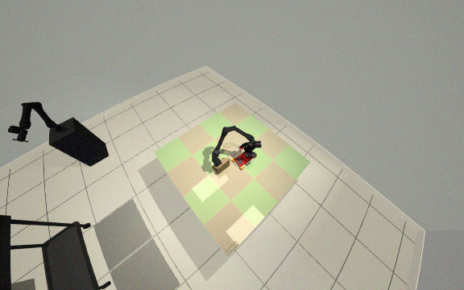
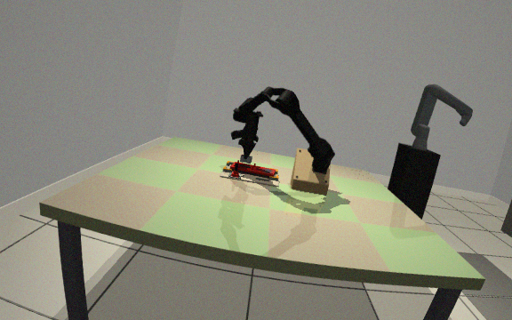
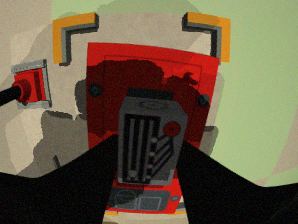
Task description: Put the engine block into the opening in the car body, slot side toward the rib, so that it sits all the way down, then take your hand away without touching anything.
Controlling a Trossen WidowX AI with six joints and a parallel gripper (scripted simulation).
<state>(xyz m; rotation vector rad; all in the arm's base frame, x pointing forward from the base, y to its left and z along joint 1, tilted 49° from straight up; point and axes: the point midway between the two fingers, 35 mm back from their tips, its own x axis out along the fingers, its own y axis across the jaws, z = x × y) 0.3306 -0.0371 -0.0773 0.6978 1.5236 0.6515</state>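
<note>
Right now my gripper tip is 1 cm above the grey engine block.
</note>
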